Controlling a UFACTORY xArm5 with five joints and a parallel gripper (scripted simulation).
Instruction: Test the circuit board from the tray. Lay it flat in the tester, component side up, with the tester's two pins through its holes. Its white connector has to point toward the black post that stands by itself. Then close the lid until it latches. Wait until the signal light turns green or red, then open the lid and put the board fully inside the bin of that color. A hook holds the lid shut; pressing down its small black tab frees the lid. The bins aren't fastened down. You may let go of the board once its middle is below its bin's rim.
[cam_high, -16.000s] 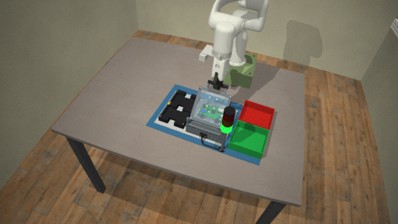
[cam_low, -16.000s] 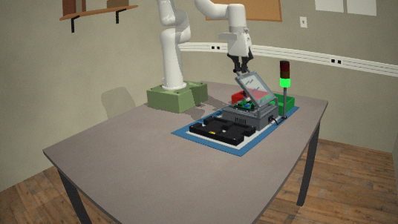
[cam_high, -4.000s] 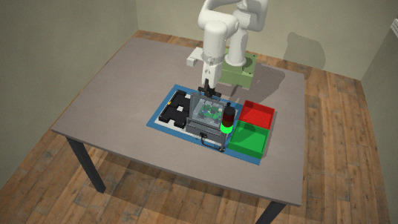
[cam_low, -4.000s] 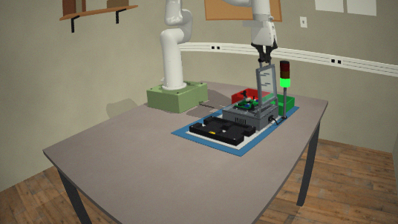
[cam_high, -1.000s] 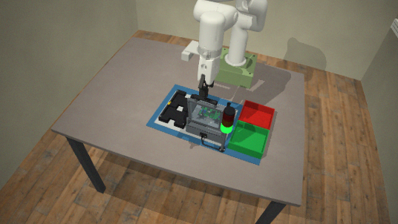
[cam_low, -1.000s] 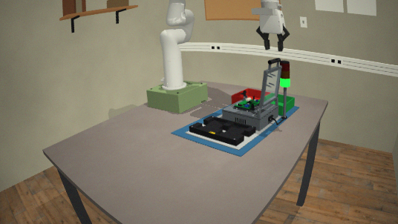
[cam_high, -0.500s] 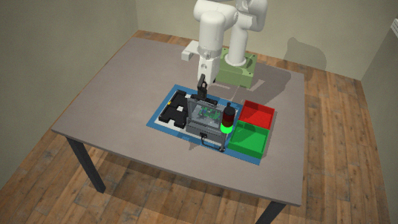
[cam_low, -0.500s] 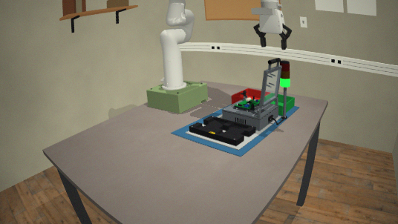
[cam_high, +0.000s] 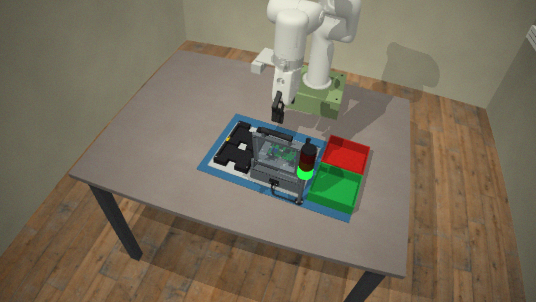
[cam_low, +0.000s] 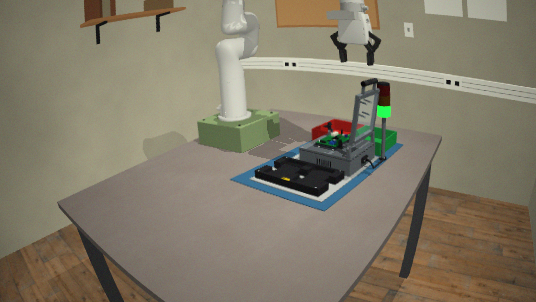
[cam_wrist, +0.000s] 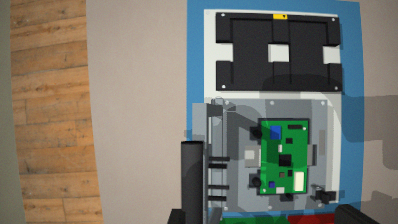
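Right now the green circuit board is 260 mm below my hand, 90 mm behind it and 10 mm to the left of it. Round my hand: green bin: 320 mm below, 200 mm to the left, 40 mm behind; clear lid: 150 mm below, 20 mm ahead; nest: 260 mm below, 90 mm behind, 10 mm to the left.
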